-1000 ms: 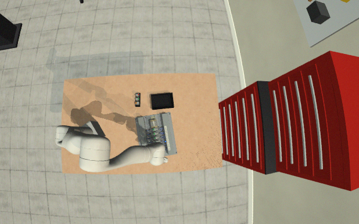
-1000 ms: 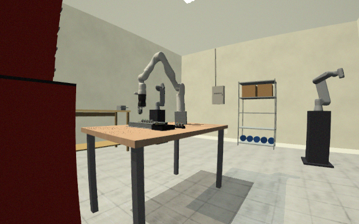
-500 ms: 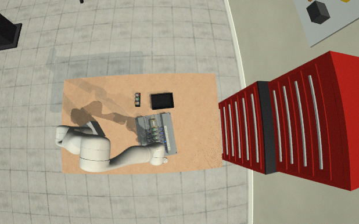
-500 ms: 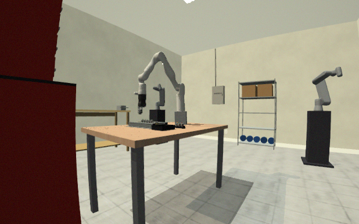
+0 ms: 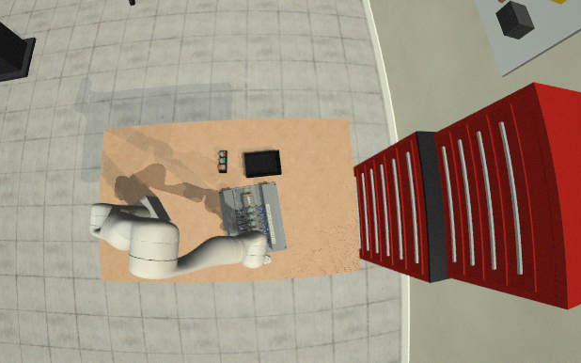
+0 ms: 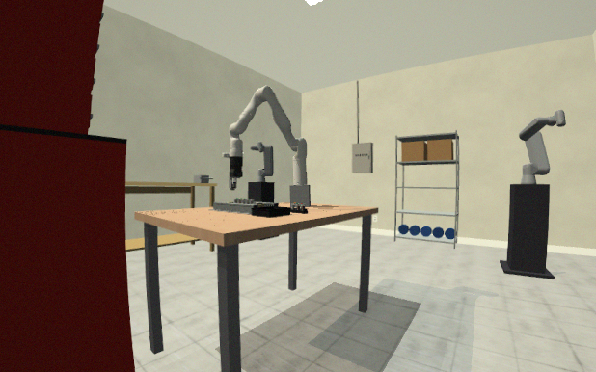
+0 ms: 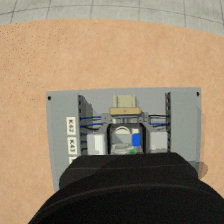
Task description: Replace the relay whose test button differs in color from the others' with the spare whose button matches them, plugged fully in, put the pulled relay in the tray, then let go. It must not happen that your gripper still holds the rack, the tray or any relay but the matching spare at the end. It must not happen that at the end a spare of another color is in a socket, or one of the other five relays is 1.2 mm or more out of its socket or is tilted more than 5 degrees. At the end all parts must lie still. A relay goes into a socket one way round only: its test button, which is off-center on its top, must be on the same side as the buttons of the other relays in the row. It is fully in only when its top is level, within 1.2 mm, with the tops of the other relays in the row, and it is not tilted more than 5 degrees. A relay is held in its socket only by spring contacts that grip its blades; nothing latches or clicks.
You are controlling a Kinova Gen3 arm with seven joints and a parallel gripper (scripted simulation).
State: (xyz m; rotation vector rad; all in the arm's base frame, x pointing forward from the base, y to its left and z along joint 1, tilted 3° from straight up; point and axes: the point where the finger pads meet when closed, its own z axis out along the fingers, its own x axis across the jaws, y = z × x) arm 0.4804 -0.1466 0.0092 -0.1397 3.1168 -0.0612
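The black tray is 60 mm ahead of my hand, 360 mm to the left of it and 130 mm below it. From my hand the other things lie so: small black spare holder 130 mm behind, 380 mm to the left, 130 mm below.
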